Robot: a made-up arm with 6 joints.
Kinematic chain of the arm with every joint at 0, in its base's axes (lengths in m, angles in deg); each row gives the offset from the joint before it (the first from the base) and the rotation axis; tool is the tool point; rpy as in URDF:
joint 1: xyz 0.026 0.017 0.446 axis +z
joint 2: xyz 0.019 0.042 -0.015 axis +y
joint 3: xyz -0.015 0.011 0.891 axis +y
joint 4: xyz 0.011 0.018 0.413 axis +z
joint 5: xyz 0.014 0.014 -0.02 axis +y
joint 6: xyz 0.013 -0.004 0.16 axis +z
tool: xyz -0.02 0 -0.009 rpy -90 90 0
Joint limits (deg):
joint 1: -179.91..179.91
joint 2: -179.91..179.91
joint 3: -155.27..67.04
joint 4: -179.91..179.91
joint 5: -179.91..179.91
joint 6: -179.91..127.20
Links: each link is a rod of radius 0.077 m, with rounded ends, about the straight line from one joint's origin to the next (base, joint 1, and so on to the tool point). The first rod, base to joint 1, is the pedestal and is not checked.
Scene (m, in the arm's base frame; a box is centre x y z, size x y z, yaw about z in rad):
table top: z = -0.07
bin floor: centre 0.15 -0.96 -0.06 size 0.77 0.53 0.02 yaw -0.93
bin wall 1: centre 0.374 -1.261 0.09 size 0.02 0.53 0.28 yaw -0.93
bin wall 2: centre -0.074 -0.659 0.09 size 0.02 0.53 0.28 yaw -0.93
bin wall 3: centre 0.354 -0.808 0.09 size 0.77 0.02 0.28 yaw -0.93
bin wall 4: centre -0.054 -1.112 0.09 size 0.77 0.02 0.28 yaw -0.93
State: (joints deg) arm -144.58 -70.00 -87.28 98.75 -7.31 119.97
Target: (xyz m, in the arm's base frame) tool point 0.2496 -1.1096 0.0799
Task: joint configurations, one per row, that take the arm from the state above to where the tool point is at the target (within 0.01 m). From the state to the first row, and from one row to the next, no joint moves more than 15 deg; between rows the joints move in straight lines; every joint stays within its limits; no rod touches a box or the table.
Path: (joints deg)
1: -139.23 -56.12 -73.25 96.75 -5.40 119.88
2: -133.88 -42.23 -59.22 94.75 -3.50 119.79
3: -128.53 -28.35 -45.19 92.76 -1.59 119.70
4: -123.18 -14.47 -31.16 90.76 0.32 119.61
5: -117.83 -0.59 -17.13 88.76 2.23 119.52
6: -112.48 13.30 -3.11 86.76 4.13 119.43
7: -107.13 27.18 10.92 84.76 6.04 119.34
8: -101.78 41.06 24.95 82.77 7.95 119.25
9: -96.43 54.94 38.98 80.77 9.86 119.16
10: -91.08 68.83 53.01 78.77 11.76 119.07
11: -85.73 82.71 67.04 76.77 13.67 118.98

